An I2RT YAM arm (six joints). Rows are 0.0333 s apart.
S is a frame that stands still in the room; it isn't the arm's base.
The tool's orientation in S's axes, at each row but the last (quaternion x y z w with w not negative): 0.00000 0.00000 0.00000 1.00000; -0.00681 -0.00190 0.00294 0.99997; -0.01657 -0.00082 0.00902 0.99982; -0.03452 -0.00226 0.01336 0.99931
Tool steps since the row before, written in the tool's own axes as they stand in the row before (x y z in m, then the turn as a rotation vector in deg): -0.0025 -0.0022 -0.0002 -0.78 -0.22 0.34; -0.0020 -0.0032 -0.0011 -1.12 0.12 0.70; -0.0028 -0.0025 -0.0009 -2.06 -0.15 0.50; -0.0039 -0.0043 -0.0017 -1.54 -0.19 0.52
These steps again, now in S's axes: -0.0025 -0.0022 -0.0002 -0.78 -0.22 0.34; -0.0020 -0.0032 -0.0011 -1.12 0.12 0.69; -0.0028 -0.0026 -0.0008 -2.06 -0.17 0.50; -0.0038 -0.0045 -0.0014 -1.54 -0.19 0.53
